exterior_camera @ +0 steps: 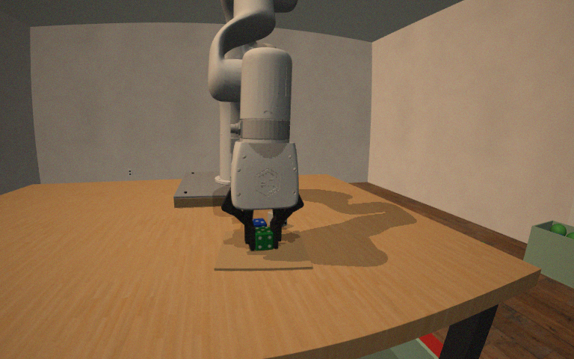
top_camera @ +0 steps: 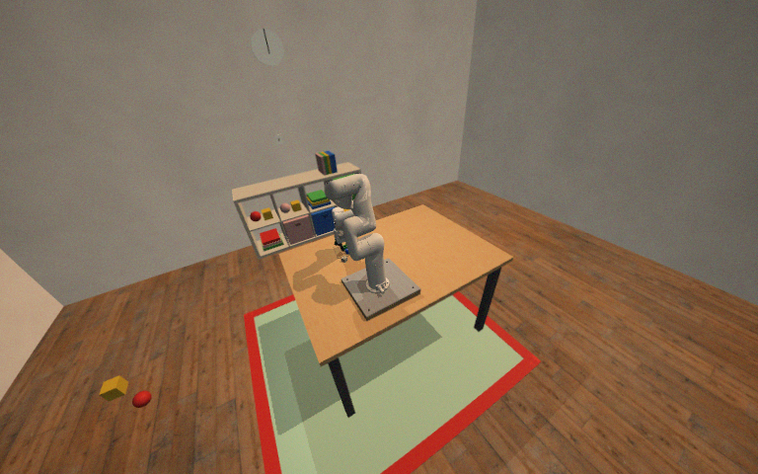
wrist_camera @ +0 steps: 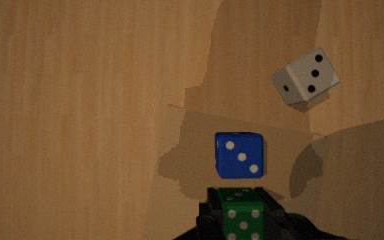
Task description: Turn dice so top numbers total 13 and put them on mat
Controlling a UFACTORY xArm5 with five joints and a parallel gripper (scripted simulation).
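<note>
Right now my hand is 1 cm above the green die. From my hand the other things lie so: blue die (5 cm behind, 1 cm below); then white die (11 cm behind, 4 cm to the left, 1 cm below); then tan mat (2 cm below).
</note>
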